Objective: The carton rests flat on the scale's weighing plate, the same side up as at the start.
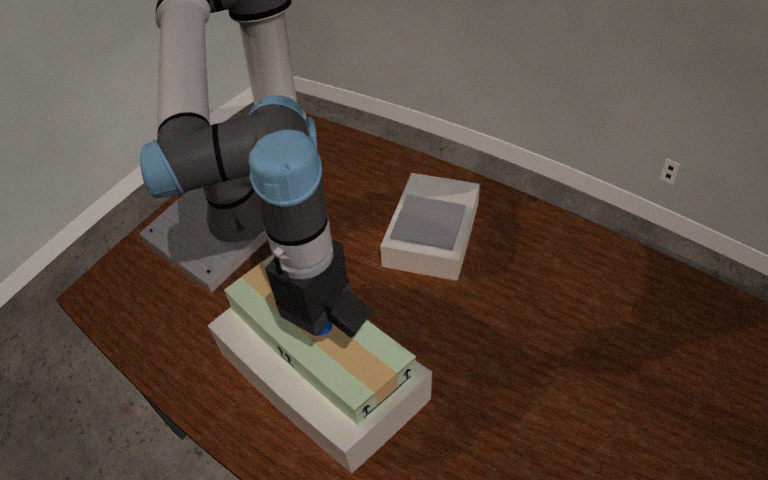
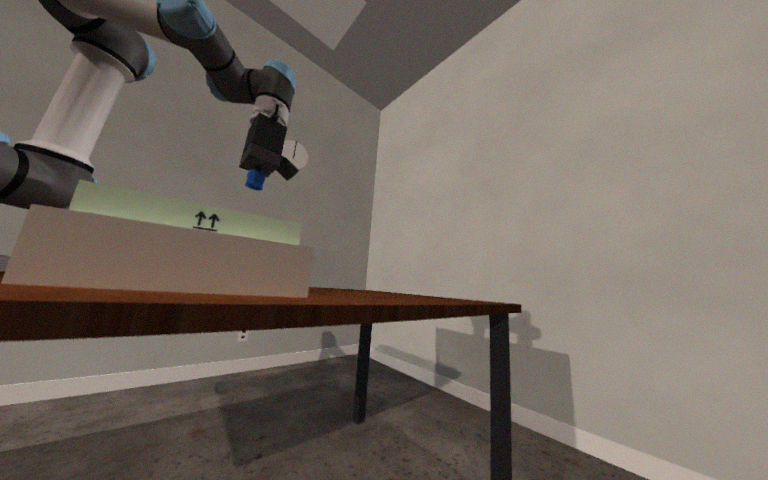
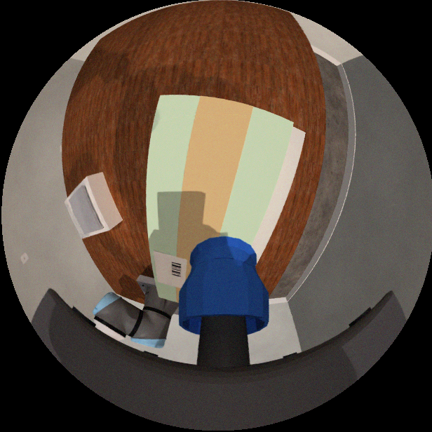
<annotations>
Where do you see a carton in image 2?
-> At 90,197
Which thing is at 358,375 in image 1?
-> A carton.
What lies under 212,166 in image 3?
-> A carton.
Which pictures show the scale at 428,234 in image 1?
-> Image 1 and image 3 only.
</annotations>
